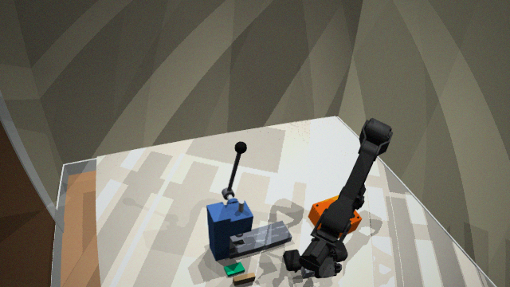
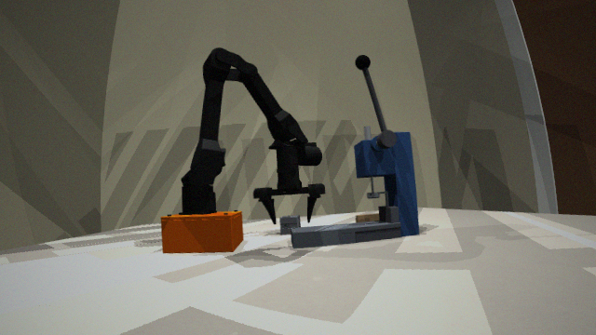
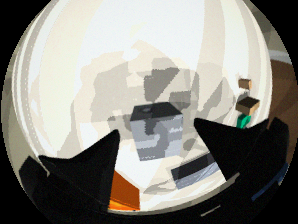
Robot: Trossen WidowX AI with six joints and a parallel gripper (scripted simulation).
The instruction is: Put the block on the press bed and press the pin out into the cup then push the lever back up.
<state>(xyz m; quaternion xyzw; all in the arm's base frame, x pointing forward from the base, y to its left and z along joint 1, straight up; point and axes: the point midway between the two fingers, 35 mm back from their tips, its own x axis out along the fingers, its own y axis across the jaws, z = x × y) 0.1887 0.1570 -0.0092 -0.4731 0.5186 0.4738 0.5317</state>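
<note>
Right now the round pin is 1 cm to the left of my gripper tip and 1 cm behind it. Also, from my gripper tip: punch: 19 cm ahead, 15 cm to the right, 13 cm above; then green tile: 22 cm ahead, 6 cm to the right, 2 cm below; then tan piece: 20 cm ahead, 2 cm to the right, 1 cm below.
</note>
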